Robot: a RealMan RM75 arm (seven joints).
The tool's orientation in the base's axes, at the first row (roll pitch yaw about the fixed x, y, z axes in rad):
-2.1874 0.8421 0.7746
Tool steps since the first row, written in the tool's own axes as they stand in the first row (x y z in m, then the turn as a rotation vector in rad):
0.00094 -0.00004 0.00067 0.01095 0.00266 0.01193
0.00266 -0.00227 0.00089 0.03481 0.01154 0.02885
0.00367 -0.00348 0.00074 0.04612 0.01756 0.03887
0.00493 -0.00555 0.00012 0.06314 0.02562 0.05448
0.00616 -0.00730 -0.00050 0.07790 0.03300 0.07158
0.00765 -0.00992 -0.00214 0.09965 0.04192 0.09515
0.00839 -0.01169 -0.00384 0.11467 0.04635 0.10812
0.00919 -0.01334 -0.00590 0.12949 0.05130 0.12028
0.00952 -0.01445 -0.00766 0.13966 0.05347 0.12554
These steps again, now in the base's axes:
-0.00014 0.00066 -0.00094 -0.00536 0.00622 -0.01421
0.00055 0.00339 -0.00109 -0.00914 0.01465 -0.04335
0.00120 0.00484 -0.00113 -0.01275 0.01768 -0.05891
0.00241 0.00699 -0.00071 -0.01862 0.02324 -0.08200
0.00359 0.00885 -0.00044 -0.02685 0.02873 -0.10361
0.00582 0.01128 0.00051 -0.03749 0.03801 -0.13376
0.00773 0.01264 0.00157 -0.04188 0.04494 -0.15236
0.00997 0.01381 0.00266 -0.04566 0.05111 -0.17079
0.01171 0.01440 0.00370 -0.04551 0.05550 -0.18158

